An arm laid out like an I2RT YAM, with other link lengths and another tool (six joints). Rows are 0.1 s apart.
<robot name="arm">
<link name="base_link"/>
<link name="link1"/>
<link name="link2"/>
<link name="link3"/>
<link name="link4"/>
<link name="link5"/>
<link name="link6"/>
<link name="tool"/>
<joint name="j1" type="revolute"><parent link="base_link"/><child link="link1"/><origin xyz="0 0 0.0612"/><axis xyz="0 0 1"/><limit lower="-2.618" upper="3.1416"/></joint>
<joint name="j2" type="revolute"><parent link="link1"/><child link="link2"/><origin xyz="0.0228 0.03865 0.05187"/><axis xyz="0 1 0"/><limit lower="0" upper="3.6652"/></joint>
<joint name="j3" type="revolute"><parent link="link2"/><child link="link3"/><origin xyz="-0.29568 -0.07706 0"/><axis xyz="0 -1 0"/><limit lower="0" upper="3.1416"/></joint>
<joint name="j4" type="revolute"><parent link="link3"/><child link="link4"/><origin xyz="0.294 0.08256 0.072"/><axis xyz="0 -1 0"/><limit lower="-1.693" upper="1.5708"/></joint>
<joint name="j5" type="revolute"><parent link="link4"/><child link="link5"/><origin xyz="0.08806 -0.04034 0.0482"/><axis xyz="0 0 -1"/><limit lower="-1.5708" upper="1.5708"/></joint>
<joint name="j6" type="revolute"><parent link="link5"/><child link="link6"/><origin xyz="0.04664 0 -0.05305"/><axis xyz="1 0 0"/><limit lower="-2.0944" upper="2.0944"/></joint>
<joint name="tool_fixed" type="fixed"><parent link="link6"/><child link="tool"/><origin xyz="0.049 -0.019 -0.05" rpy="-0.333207 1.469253 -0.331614"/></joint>
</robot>
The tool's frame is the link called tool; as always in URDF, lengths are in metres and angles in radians.
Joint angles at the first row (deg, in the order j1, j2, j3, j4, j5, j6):
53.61, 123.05, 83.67, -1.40, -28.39, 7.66
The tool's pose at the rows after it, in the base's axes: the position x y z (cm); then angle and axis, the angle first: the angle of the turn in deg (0 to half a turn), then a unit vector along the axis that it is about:
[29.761 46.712 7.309 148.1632 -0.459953 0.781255 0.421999]
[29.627 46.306 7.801 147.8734 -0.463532 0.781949 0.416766]
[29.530 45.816 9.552 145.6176 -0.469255 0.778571 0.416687]
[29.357 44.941 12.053 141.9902 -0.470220 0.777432 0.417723]
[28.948 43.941 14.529 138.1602 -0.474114 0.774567 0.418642]
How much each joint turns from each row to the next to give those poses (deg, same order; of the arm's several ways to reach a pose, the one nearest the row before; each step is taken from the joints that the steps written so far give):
0.09, -0.27, 0.61, -2.20, 0.35, -1.67
0.00, -1.13, -0.60, -0.80, 0.53, -0.63
0.00, -2.98, -1.50, 0.27, 0.96, -0.70
-0.09, -4.56, -2.63, 1.13, 1.75, -0.18
0.09, -4.85, -2.90, 1.24, 1.85, -0.52

